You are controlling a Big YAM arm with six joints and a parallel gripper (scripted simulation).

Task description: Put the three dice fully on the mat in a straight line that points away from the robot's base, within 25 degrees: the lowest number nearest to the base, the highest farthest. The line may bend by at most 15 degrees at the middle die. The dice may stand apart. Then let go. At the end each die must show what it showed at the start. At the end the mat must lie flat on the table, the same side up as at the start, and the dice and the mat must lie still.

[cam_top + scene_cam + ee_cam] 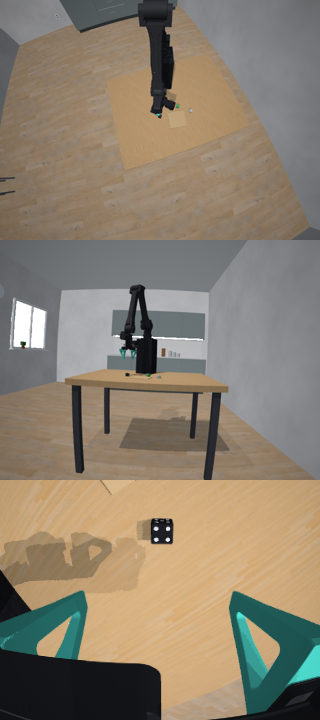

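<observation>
Right now my hand is 14 cm above the black die. Also, from my hand: mat 6 cm ahead, 13 cm to the left, 15 cm below; then green die 4 cm behind, 17 cm to the left, 14 cm below; then white die 3 cm ahead, 26 cm to the left, 14 cm below.
</observation>
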